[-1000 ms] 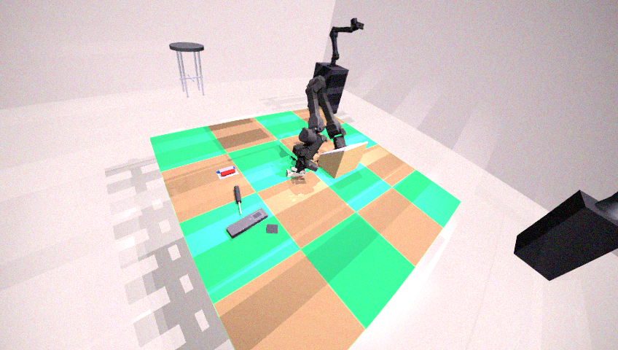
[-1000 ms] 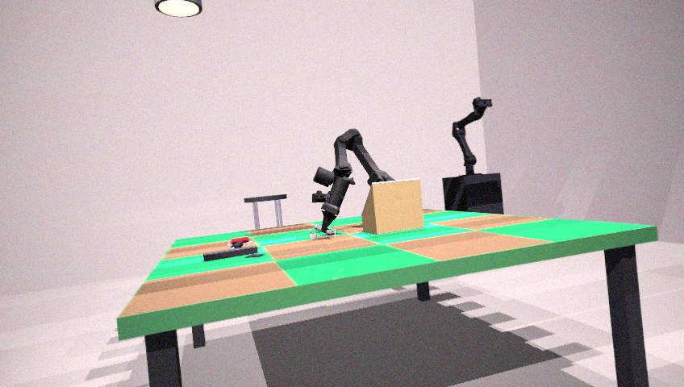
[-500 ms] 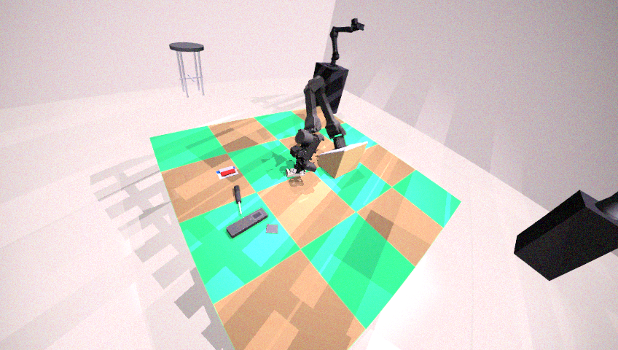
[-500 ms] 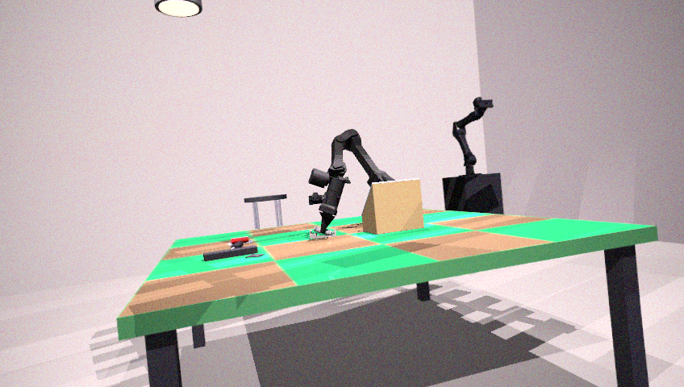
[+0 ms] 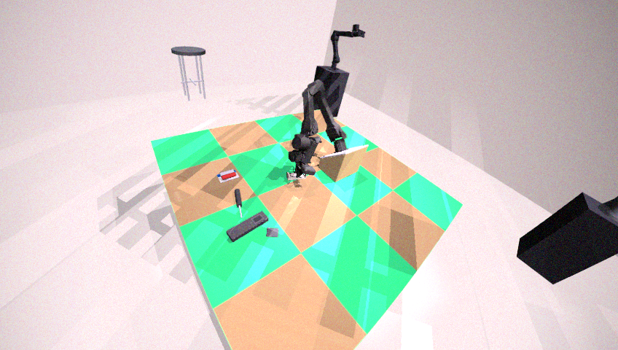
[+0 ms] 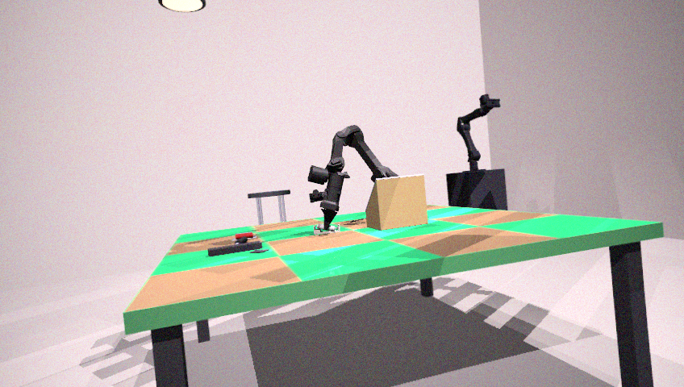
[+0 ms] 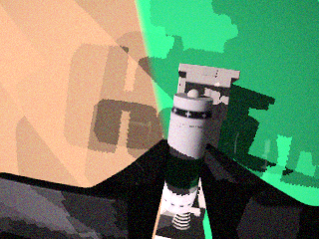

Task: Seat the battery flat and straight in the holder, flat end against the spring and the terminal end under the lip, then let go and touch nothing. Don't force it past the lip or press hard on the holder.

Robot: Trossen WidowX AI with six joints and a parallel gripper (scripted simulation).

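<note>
Right now my gripper tip is right at the battery. Round my gripper tip: white card: 28 cm ahead, 17 cm to the right, 1 cm below; small dark block: 26 cm ahead, 21 cm to the left, 1 cm below; screwdriver: 32 cm ahead, 3 cm to the left, 1 cm below.
</note>
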